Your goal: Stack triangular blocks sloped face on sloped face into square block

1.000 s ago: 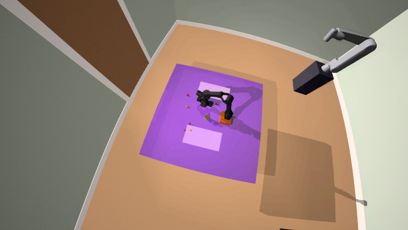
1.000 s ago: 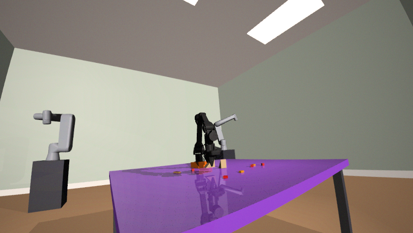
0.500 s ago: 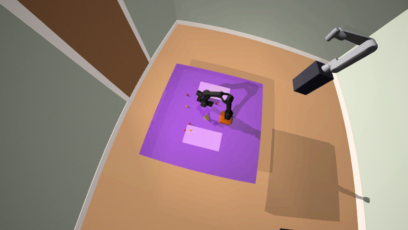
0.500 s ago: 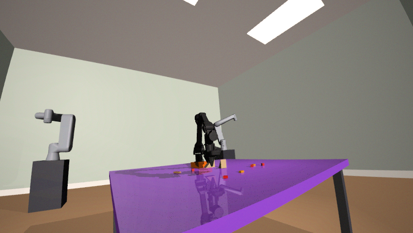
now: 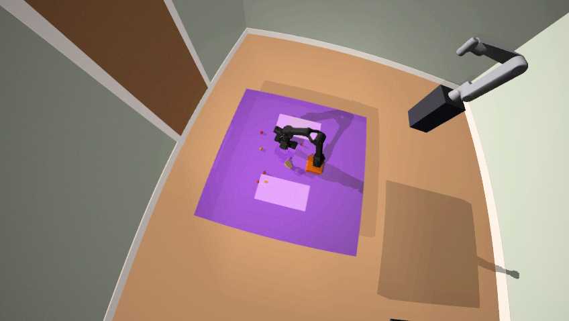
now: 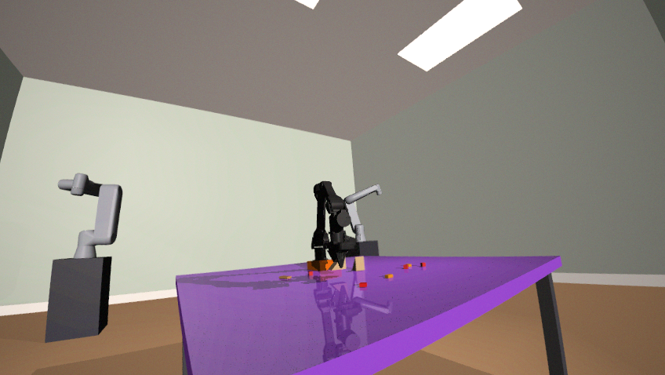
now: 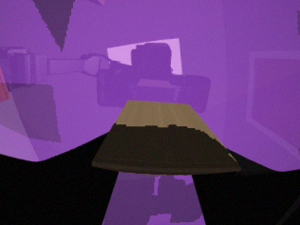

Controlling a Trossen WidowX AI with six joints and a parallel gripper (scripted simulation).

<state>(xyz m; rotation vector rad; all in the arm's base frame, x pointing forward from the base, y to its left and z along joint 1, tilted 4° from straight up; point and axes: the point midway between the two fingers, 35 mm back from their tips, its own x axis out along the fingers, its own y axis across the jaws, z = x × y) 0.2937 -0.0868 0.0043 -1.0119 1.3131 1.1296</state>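
The tan triangular block lies 10 mm to the left of my gripper tip and 10 mm above it.
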